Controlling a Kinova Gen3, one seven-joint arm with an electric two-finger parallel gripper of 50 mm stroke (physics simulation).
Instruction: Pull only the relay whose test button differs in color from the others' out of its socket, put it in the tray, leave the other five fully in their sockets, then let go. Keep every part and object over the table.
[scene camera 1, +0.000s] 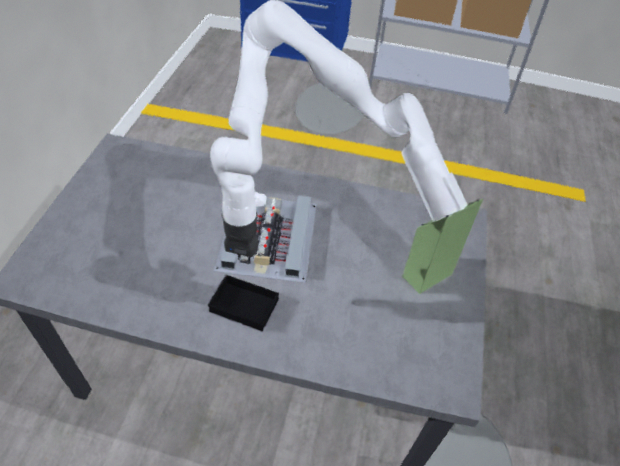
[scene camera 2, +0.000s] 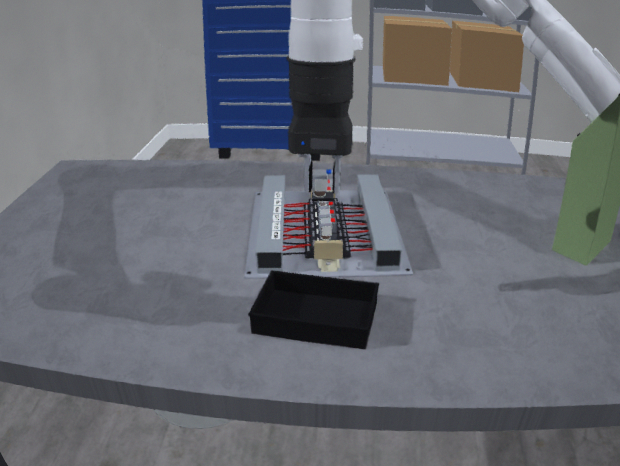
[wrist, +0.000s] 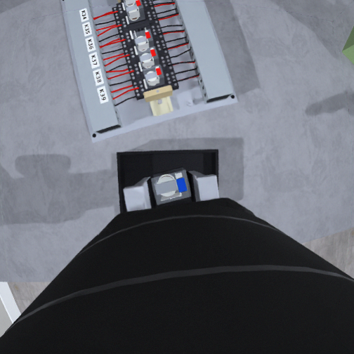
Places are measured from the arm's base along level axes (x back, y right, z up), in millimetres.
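Pixels of known places: gripper, between the fingertips: (scene camera 1: 245, 257) (scene camera 2: 322, 189); arm's base, origin of its link: (scene camera 1: 449, 214) (scene camera 2: 611, 108).
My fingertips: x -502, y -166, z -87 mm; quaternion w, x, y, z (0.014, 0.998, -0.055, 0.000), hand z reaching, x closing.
Ahead of a thing's pixels: the offset from my fingertips to its top centre. "*": to the spot under its first point.
My gripper (scene camera 1: 244, 259) (scene camera 2: 322, 189) (wrist: 170, 186) is shut on the relay with the blue test button @[dy +3, dx +0, dz +25 mm] (scene camera 2: 321, 179) (wrist: 166, 187). It holds the relay upright, high in the air; in the wrist view the relay shows against the black tray @[* dy -75, dx -19, dz -165 mm] (scene camera 1: 235, 316) (scene camera 2: 308, 331) (wrist: 120, 167). The tray's visible inside is bare; my gripper hides its near part in the wrist view. Several relays with red test buttons, such as the front one @[dy +147, dx +13, dz -121 mm] (scene camera 2: 326, 230) (wrist: 152, 78), sit in the black socket row. An open socket (wrist: 138, 24) shows between them.
The grey panel @[* dy +169, dx +147, dz -188 mm] (scene camera 1: 310, 260) (scene camera 2: 403, 272) (wrist: 227, 102) carries two raised wire ducts @[dy +247, dx +105, dz -147 mm] (scene camera 2: 379, 215) (wrist: 205, 55), red and black wires and a tan end block @[dy +127, dx +13, dz -150 mm] (scene camera 2: 328, 249) (wrist: 158, 92). It lies just behind the tray. A green panel (scene camera 1: 441, 250) (scene camera 2: 591, 200) stands at the right by the arm's base.
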